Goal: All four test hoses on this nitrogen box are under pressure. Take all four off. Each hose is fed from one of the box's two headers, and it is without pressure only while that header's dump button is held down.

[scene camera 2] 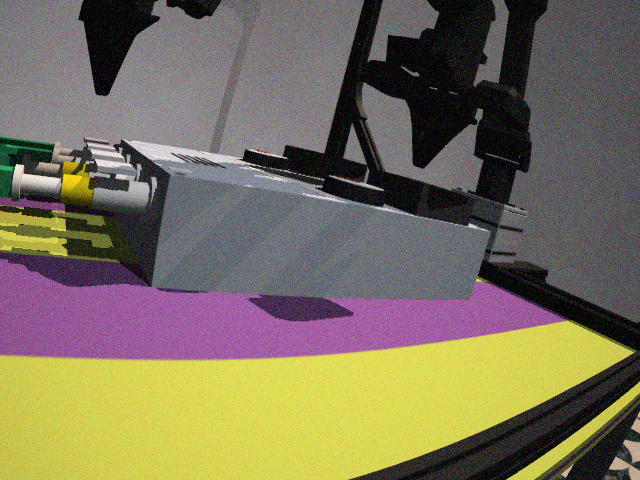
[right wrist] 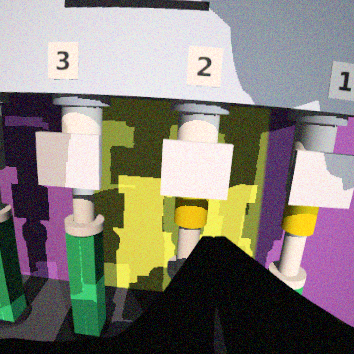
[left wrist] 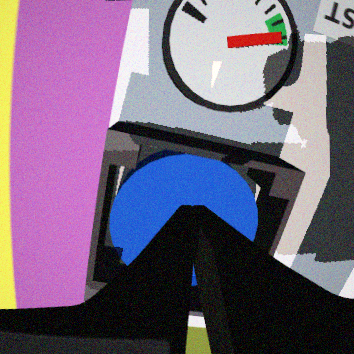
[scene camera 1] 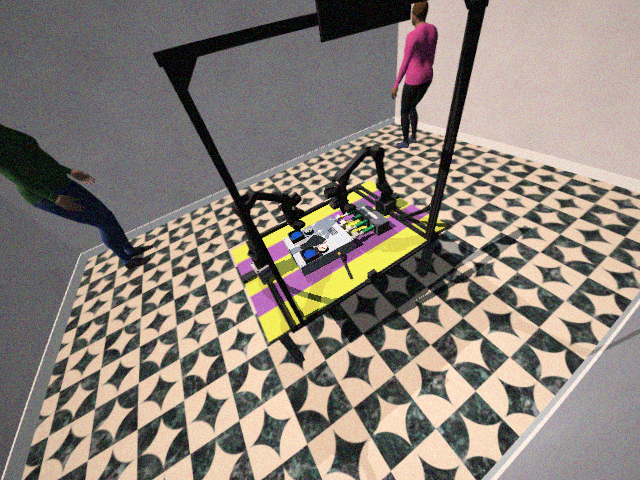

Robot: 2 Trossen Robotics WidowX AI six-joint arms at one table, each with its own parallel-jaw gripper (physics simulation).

Observation:
My left gripper [scene camera 2: 418,167] is shut, with nothing in its grasp. My right gripper [scene camera 2: 101,95] is shut and holds nothing. Also in view: a grey nitrogen box [scene camera 2: 267,225] and a blue dump button [left wrist: 147,196].
My left gripper is seen too in the left wrist view [left wrist: 190,216]. My right gripper is seen too in the right wrist view [right wrist: 211,246]. The grey nitrogen box is seen too in the right wrist view [right wrist: 202,64] and in the left wrist view [left wrist: 271,111].

